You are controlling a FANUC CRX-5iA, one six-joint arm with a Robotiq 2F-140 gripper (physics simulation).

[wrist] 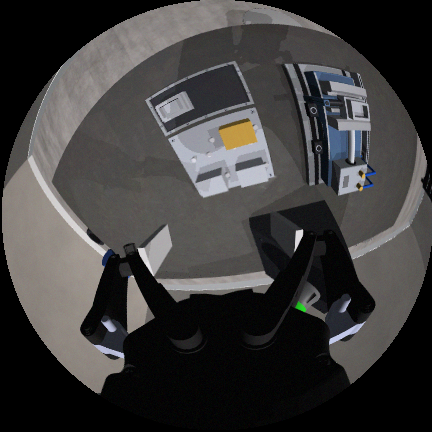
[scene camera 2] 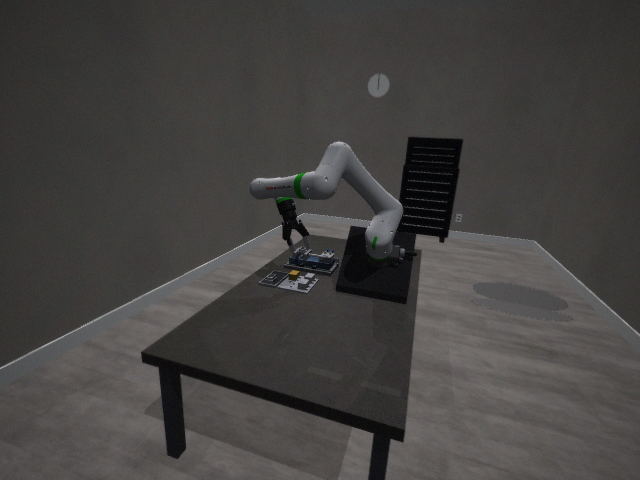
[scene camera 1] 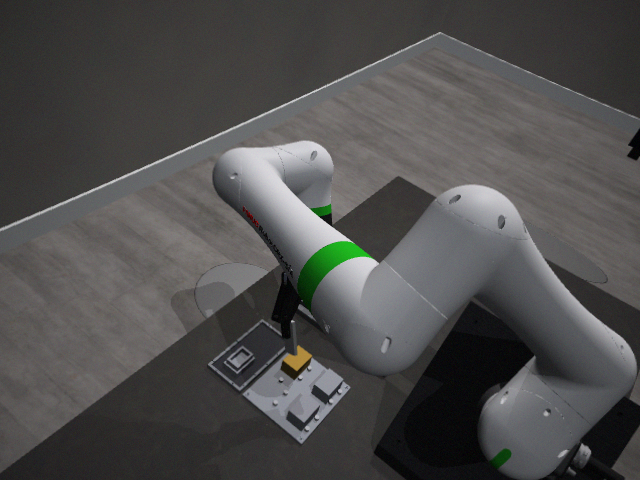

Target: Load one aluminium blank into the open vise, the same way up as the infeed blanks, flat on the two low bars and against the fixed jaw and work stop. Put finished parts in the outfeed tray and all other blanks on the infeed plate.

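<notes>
My gripper is open and empty, above the vise's far-left end in the scene camera 2 view. The vise has a light part with a square pocket between its jaws; the low bars are hard to make out. Two plain grey aluminium blanks stand on the infeed plate: one blank near a corner, another blank beside it. A pocketed finished part lies in the dark outfeed tray.
An orange block stands on the infeed plate near the tray, among small white pegs. The vise carries a cylinder block with blue fittings. The black robot base plate lies beside the vise. The arm hides most of the vise in the scene camera 1 view.
</notes>
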